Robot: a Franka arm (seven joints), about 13 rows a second.
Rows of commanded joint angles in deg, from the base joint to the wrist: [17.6 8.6 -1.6 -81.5 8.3 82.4 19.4]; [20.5 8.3 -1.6 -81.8 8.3 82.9 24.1]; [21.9 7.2 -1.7 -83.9 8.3 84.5 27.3]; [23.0 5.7 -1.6 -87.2 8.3 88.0 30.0]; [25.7 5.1 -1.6 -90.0 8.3 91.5 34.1]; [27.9 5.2 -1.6 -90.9 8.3 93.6 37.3]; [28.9 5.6 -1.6 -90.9 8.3 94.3 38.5]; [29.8 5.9 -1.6 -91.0 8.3 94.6 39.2]
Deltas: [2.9 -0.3 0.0 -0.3 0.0 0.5 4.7]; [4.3 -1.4 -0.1 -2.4 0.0 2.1 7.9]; [5.4 -2.9 0.0 -5.7 0.0 5.6 10.6]; [8.1 -3.5 0.0 -8.5 0.0 9.1 14.7]; [10.3 -3.4 0.0 -9.4 0.0 11.2 17.9]; [11.3 -3.0 0.0 -9.4 0.0 11.9 19.1]; [12.2 -2.7 0.0 -9.5 0.0 12.2 19.8]
